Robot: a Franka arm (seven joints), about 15 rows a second.
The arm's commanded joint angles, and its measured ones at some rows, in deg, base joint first. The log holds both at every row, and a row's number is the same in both.
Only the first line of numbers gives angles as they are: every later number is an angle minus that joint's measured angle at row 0.
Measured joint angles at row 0: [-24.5, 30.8, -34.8, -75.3, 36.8, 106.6, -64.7]
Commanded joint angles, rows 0 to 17: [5.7, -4.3, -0.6, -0.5, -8.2, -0.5, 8.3]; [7.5, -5.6, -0.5, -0.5, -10.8, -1.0, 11.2]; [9.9, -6.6, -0.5, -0.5, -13.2, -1.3, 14.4]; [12.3, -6.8, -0.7, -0.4, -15.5, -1.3, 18.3]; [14.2, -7.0, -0.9, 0.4, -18.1, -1.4, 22.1]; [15.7, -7.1, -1.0, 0.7, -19.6, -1.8, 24.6]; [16.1, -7.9, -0.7, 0.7, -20.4, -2.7, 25.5]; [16.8, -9.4, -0.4, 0.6, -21.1, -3.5, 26.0]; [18.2, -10.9, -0.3, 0.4, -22.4, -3.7, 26.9]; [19.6, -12.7, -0.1, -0.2, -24.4, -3.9, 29.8]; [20.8, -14.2, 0.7, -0.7, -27.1, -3.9, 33.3]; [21.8, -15.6, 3.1, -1.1, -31.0, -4.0, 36.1]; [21.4, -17.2, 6.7, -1.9, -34.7, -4.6, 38.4]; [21.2, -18.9, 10.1, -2.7, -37.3, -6.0, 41.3]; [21.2, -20.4, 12.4, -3.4, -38.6, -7.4, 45.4]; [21.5, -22.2, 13.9, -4.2, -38.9, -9.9, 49.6]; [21.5, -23.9, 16.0, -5.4, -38.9, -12.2, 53.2]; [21.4, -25.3, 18.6, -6.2, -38.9, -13.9, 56.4]
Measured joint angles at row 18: [21.5, -20.3, 14.9, -1.7, -37.7, -11.5, 50.7]
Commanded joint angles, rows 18 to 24: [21.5, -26.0, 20.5, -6.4, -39.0, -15.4, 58.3]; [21.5, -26.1, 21.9, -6.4, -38.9, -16.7, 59.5]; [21.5, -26.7, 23.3, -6.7, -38.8, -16.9, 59.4]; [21.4, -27.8, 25.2, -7.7, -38.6, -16.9, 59.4]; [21.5, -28.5, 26.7, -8.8, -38.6, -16.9, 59.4]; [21.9, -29.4, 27.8, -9.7, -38.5, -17.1, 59.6]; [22.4, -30.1, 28.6, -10.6, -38.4, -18.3, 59.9]
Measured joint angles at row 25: [21.8, -27.0, 27.0, -7.0, -37.9, -17.3, 58.8]
